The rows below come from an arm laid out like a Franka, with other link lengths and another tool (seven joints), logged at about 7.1 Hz.
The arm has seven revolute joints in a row. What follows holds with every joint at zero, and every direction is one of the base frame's. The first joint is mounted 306.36 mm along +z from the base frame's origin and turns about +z. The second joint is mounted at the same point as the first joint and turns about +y. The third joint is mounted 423.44 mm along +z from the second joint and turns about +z. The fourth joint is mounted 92.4 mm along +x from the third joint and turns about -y. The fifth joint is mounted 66.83 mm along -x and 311.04 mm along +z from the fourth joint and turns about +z. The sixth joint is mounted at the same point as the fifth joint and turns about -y. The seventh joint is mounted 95.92 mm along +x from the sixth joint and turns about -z. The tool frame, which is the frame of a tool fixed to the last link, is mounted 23 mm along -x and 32 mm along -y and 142.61 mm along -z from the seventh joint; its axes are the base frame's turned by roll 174.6, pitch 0 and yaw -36.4 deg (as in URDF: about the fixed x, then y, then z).
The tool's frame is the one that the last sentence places.
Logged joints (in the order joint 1, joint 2, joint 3, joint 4, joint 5, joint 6, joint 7), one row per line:
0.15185 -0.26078 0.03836 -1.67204 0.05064 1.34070 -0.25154
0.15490 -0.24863 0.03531 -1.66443 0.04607 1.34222 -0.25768
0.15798 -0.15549 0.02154 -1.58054 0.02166 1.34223 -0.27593
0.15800 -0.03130 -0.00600 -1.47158 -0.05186 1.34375 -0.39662
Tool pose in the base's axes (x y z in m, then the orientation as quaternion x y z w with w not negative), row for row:
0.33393 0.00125 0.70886 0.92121 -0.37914 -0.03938 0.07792
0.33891 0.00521 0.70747 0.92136 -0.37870 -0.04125 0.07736
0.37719 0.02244 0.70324 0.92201 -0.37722 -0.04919 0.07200
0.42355 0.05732 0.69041 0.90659 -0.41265 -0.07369 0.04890
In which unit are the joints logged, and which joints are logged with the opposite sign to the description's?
The joints are logged in radians. Opposite sign: joint 3, joint 5, joint 7.
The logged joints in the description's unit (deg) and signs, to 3 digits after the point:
8.700 -14.942 -2.198 -95.801 -2.901 76.816 14.412
8.875 -14.245 -2.023 -95.365 -2.640 76.904 14.764
9.052 -8.909 -1.234 -90.558 -1.241 76.904 15.810
9.053 -1.793 0.344 -84.315 2.971 76.991 22.725

